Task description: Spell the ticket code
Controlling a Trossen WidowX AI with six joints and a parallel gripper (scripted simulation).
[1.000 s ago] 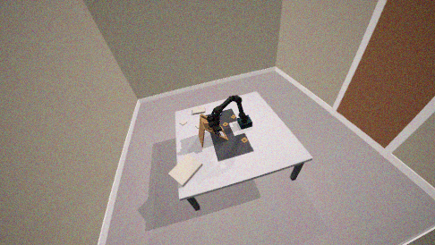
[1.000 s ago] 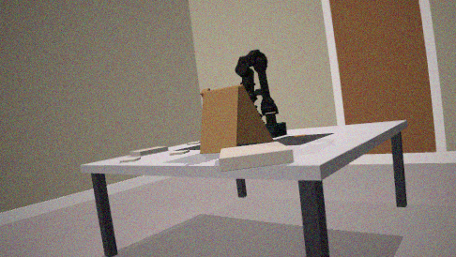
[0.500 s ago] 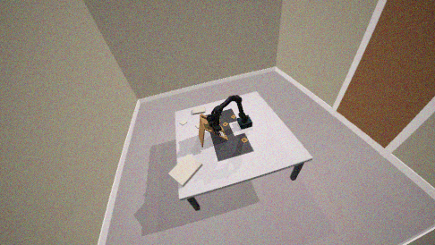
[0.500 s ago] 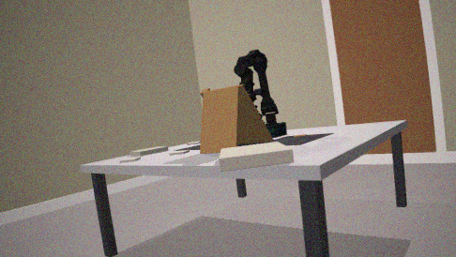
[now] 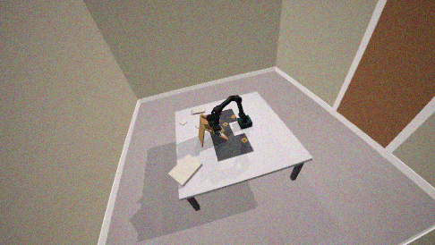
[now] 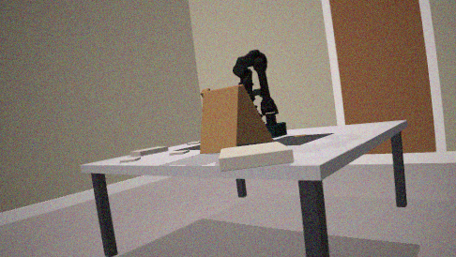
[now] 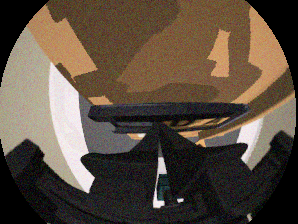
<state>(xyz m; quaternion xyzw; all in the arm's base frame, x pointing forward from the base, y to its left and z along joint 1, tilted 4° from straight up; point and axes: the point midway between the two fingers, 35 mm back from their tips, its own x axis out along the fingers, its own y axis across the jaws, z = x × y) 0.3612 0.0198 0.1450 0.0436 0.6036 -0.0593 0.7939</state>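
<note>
The orange letter tile is 3 cm to the right of my gripper tip. From my gripper tip the other things lie so: white ticket (6 cm behind, 1 cm to the left, 9 cm below); then cream book (45 cm ahead, 20 cm to the left, 14 cm below); then dark mat (18 cm behind, 6 cm to the right, 16 cm below).
</note>
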